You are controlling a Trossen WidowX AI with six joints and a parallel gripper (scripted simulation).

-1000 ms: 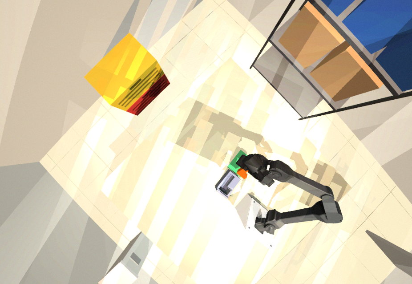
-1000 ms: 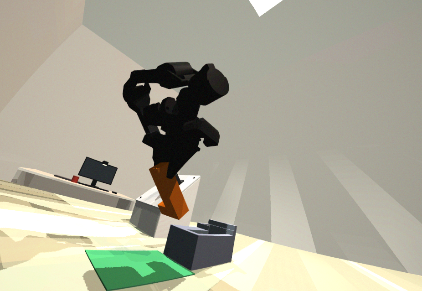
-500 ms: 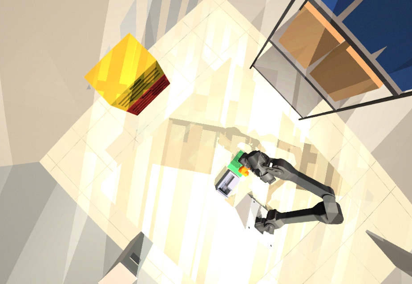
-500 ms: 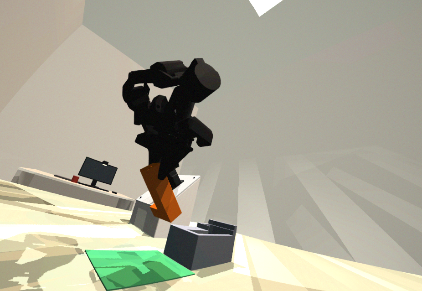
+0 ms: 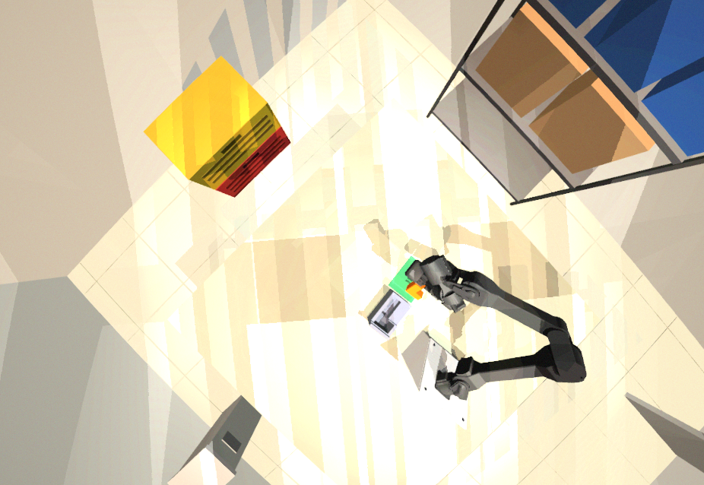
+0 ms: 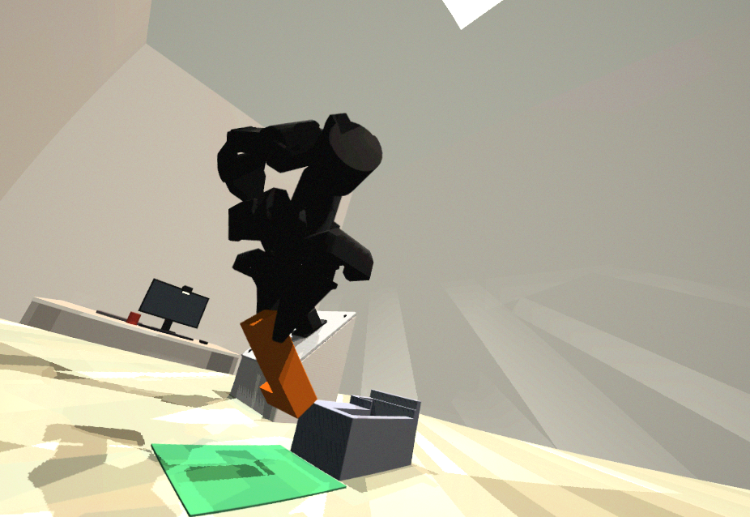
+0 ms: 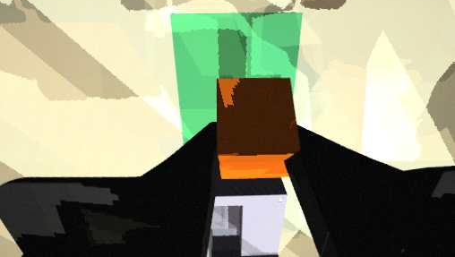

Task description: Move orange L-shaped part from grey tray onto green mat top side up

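Right now my gripper tip is 20 mm to the right of the green mat and 140 mm above it. From my gripper tip the other things lie so: orange L-shaped part (20 mm behind, 30 mm to the left, 30 mm below).
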